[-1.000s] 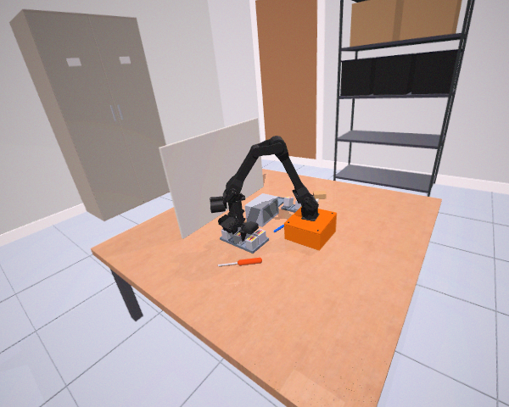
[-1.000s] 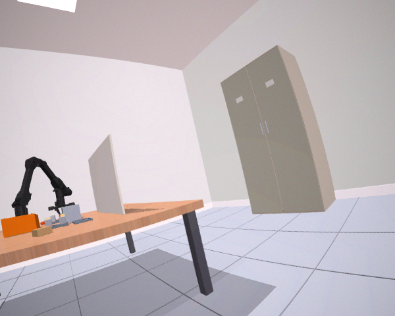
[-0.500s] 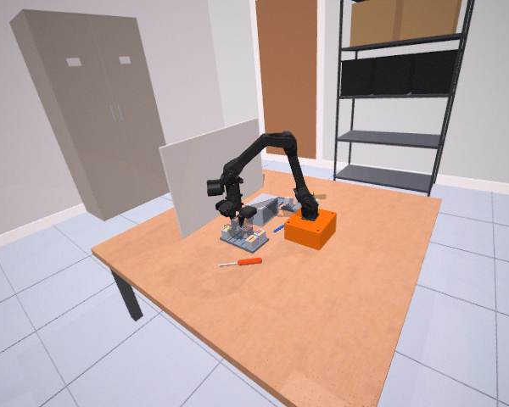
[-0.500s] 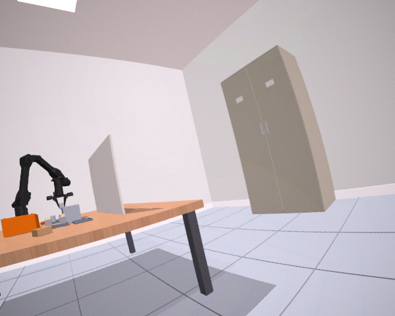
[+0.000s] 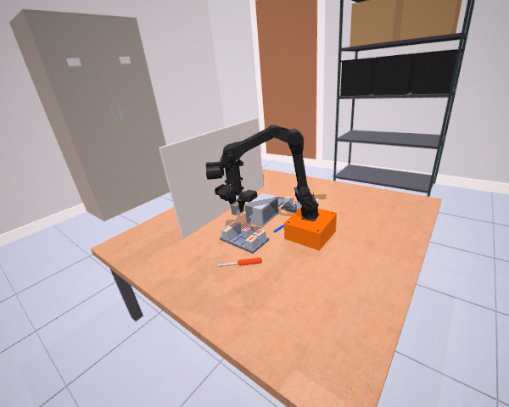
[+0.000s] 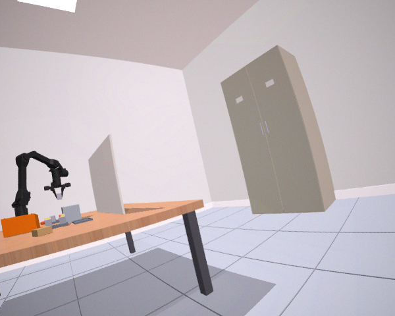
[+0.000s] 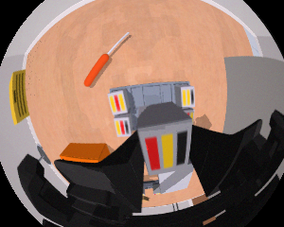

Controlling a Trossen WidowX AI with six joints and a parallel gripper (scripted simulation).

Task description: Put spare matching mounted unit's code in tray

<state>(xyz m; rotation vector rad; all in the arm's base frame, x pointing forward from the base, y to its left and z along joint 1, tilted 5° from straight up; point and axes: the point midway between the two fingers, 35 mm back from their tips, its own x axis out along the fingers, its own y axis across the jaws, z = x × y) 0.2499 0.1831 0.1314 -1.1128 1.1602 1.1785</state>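
Now: gripper tip 50 mm short of the flat dark tray, 420 mm to the left of it and 160 mm above it. Also, from my gripper tip: grey mounted unit (30 mm ahead, 230 mm to the right, 120 mm below); grey spare (20 mm above); blue pen (110 mm behind, 200 mm to the right, 160 mm below).
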